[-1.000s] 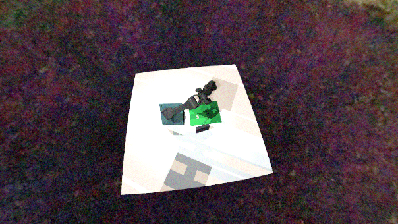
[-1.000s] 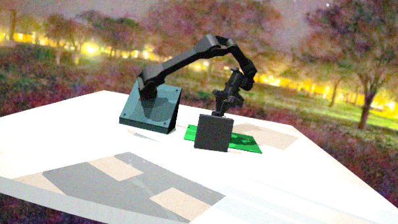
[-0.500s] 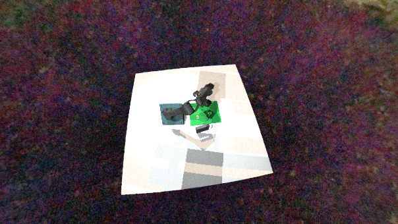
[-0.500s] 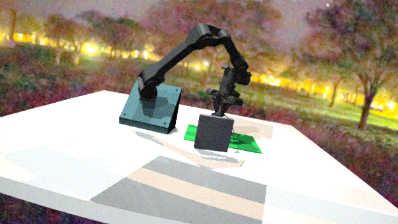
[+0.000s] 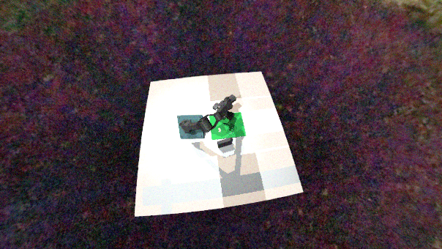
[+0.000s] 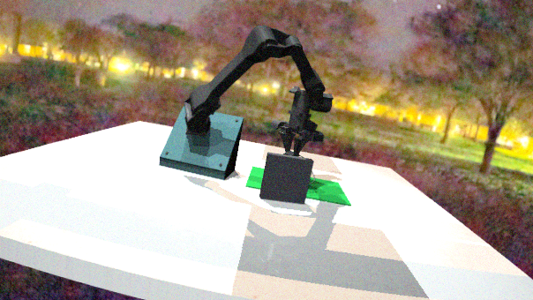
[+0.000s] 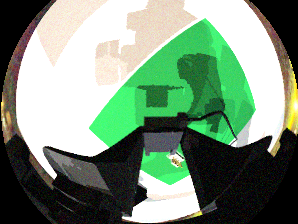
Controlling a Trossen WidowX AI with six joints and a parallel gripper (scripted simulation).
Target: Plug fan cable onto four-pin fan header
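Right now the green board is 90 mm below my gripper tip, 60 mm to the right of it and 40 mm ahead of it. The rest, counted from my gripper tip: black fan 230 mm to the right, 20 mm below; dark plug 10 mm to the right, 10 mm behind.
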